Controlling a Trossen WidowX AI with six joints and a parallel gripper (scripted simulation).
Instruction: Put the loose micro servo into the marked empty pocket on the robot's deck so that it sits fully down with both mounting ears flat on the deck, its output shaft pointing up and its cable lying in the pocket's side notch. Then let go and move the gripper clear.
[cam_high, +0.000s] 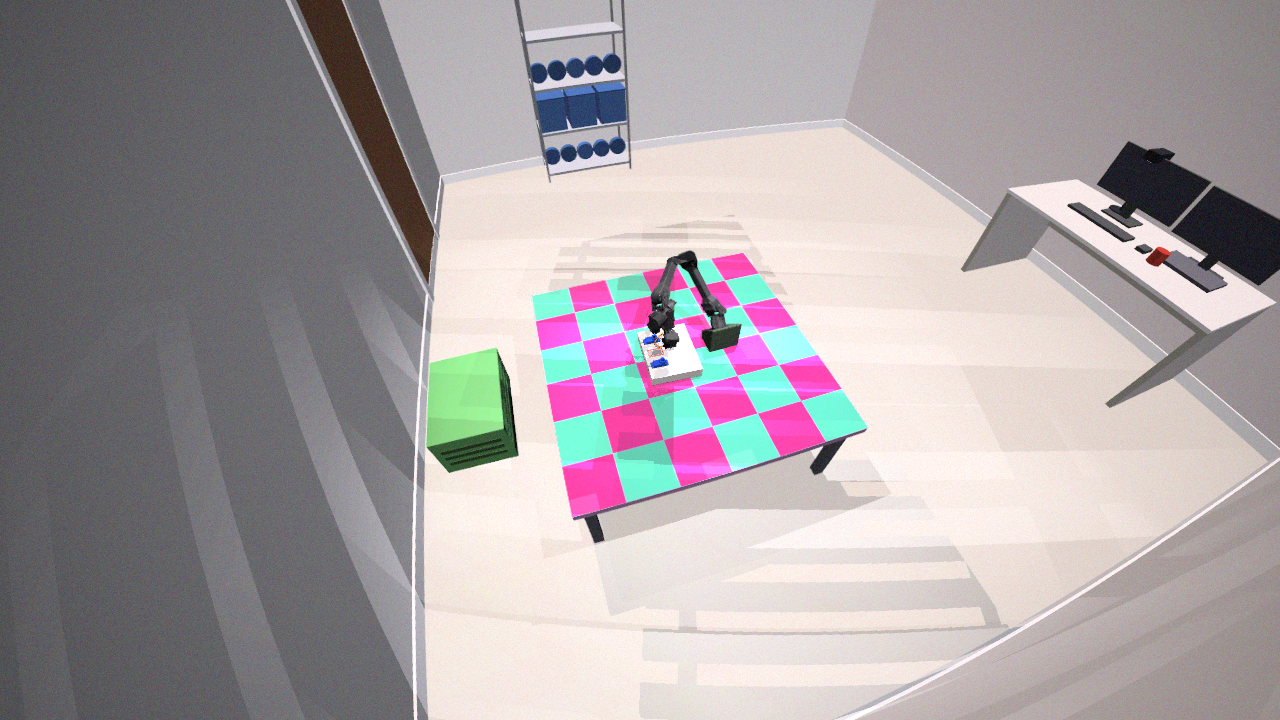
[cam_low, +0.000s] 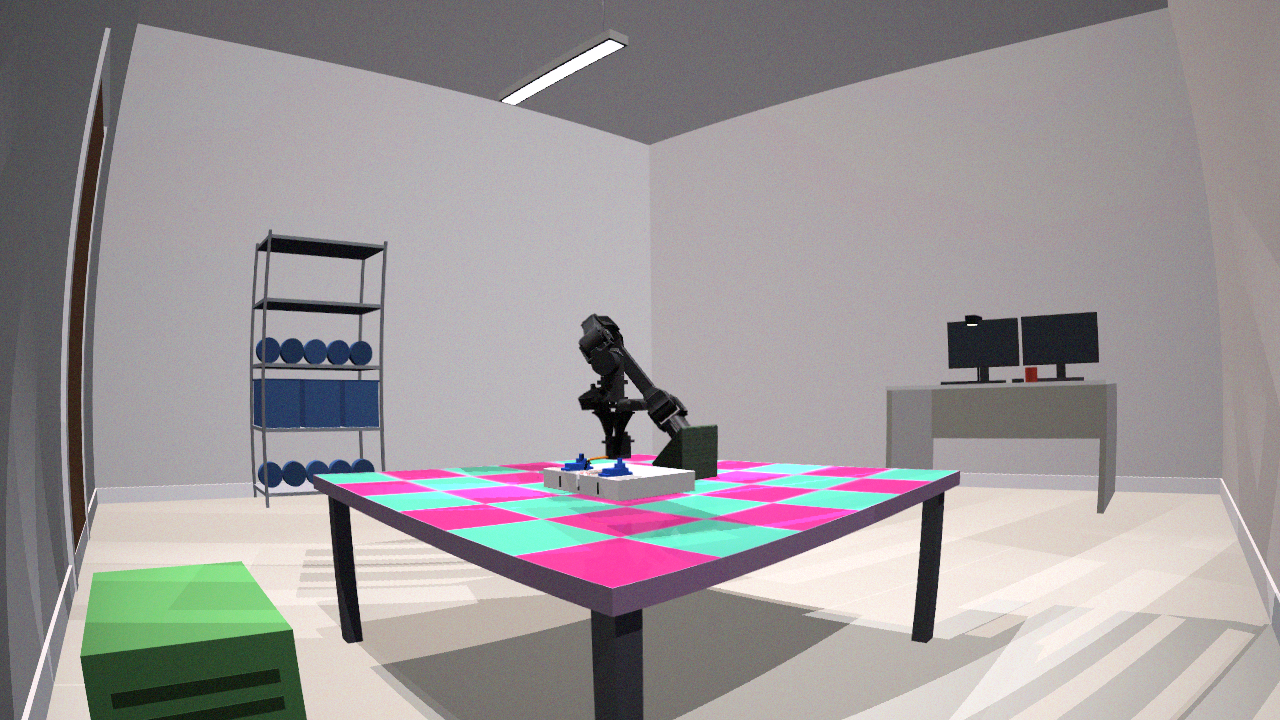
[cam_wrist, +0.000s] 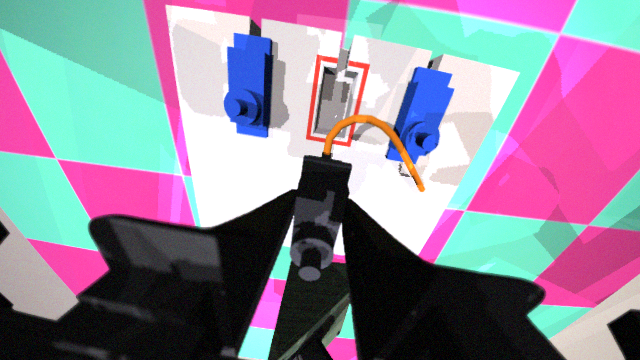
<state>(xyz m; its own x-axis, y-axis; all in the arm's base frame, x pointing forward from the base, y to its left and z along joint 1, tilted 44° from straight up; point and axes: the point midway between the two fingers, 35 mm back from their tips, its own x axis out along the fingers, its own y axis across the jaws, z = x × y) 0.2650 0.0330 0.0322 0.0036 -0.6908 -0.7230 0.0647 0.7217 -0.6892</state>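
Now: gripper tip 10 cm above the white deck and 5 cm past it.
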